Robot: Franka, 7 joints.
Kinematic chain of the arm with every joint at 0, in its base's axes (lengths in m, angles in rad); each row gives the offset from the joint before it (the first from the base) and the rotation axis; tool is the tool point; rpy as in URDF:
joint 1: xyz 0 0 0.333 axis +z
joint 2: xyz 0 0 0 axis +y
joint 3: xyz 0 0 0.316 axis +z
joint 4: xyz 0.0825 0 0 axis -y
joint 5: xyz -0.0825 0 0.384 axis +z
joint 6: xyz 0 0 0 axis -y
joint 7: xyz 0.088 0 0 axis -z
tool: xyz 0 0 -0.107 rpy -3.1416 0 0
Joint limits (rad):
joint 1: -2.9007..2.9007
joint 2: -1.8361..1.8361
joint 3: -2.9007..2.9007
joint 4: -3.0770..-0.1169
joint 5: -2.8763..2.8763
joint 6: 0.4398..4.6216
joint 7: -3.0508..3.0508
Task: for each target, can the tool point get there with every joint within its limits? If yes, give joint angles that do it. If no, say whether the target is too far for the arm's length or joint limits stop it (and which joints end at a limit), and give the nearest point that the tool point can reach.
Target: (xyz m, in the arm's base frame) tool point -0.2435 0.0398 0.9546
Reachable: yes | joints -0.1387 -1.0751 -0.0277 -0.9177 0.1281 0.9606 -1.8259
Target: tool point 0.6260 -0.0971 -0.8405
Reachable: no: too far | nearest point 0.4518 -0.0701 -0.3315 | short by 0.539 m
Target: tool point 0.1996 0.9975 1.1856
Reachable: no: too far | nearest point 0.1290 0.6447 0.8841 | short by 0.469 m
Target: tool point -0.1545 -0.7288 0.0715
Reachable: yes | joints -1.8462 1.5366 -0.2151 -0.5047 1.1876 1.4323 0.3392
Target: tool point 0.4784 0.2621 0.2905
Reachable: yes | joints -1.5701 -0.3829 2.0423 -2.2376 -1.5367 2.5481 0.8902
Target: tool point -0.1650 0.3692 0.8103
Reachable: yes | joints 0.9439 1.3761 2.2470 -1.9229 -1.1471 3.6095 1.7461
